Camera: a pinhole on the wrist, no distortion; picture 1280 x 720 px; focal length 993.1 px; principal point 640.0 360.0 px. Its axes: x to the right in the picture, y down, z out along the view. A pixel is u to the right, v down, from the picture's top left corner.
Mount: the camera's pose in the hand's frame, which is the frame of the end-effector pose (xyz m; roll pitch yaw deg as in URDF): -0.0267 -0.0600 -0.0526 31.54 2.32 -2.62
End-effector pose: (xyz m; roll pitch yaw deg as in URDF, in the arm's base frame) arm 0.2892 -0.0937 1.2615 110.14 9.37 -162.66
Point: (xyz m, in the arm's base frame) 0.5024 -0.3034 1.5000
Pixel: behind the camera
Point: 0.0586 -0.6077 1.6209
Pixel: behind the camera
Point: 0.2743 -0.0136 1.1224
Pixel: 838.5 695.8
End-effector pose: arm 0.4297 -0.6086 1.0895 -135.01 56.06 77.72
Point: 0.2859 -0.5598 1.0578
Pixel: 995.8 671.5
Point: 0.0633 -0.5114 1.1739
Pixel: 549.4 168.4
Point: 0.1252 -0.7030 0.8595
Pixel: outside the picture
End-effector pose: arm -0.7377 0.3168 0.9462 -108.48 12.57 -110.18
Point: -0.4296 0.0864 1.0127
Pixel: 919.0 568.6
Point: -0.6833 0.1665 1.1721
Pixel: outside the picture
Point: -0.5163 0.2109 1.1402
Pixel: 664.0 175.9
